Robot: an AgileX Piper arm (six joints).
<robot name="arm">
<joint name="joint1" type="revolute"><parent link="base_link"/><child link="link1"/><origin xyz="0 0 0.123"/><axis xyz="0 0 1"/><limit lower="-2.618" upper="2.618"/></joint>
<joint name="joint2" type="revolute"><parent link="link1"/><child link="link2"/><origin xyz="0 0 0" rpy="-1.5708 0 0"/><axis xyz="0 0 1"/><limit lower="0" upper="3.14"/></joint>
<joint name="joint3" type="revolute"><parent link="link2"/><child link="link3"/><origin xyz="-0.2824 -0.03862 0"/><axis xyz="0 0 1"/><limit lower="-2.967" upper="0"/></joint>
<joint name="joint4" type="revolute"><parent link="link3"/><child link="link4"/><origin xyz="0.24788 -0.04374 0" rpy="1.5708 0 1.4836"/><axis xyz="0 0 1"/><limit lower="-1.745" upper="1.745"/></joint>
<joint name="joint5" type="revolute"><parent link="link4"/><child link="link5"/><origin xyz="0 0 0" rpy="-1.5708 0 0"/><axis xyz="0 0 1"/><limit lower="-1.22" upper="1.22"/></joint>
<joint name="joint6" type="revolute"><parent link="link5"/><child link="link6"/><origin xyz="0 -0.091 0" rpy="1.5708 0 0"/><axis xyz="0 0 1"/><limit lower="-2.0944" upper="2.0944"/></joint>
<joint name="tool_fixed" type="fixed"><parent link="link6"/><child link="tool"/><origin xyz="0 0 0"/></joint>
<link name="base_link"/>
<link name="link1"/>
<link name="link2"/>
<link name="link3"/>
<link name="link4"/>
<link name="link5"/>
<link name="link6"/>
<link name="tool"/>
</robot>
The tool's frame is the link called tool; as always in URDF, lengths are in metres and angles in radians.
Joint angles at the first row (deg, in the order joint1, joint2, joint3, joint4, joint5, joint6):
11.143, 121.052, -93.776, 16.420, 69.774, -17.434
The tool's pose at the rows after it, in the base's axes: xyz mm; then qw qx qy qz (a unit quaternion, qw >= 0):
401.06 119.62 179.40 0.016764 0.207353 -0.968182 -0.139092
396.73 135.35 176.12 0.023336 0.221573 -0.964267 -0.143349
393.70 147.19 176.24 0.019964 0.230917 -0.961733 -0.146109
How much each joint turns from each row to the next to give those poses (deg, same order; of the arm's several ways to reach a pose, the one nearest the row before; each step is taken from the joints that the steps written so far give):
2.024, 0.472, 0.001, 0.688, -0.002, 0.115
2.120, 0.485, -0.004, 0.597, -0.022, 0.118
1.601, -0.001, 0.002, 0.436, -0.654, 0.220

